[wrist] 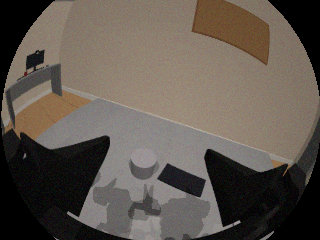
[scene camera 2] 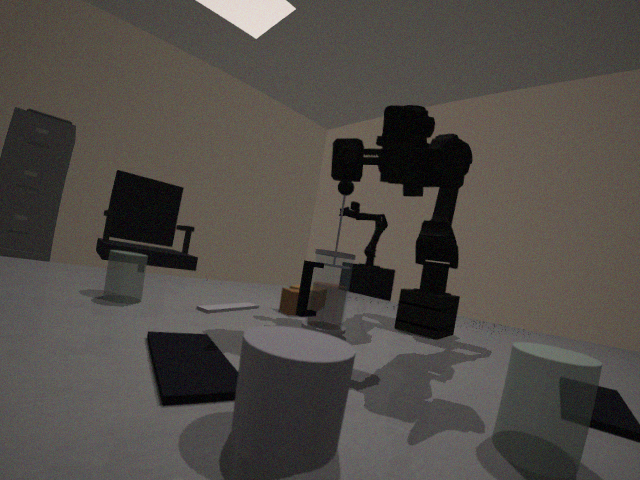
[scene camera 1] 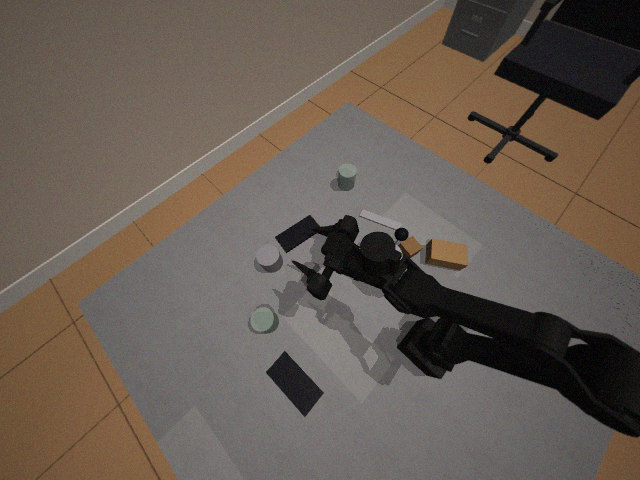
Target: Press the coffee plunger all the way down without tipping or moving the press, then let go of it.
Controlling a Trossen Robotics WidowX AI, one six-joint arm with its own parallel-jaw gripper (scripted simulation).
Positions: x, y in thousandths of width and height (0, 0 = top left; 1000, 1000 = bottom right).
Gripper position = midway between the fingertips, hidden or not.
gripper: wrist 498, 623; scene camera 2 588, 318; scene camera 1 473, 511
black slab: wrist 545, 735; scene camera 2 296, 770; scene camera 1 466, 486
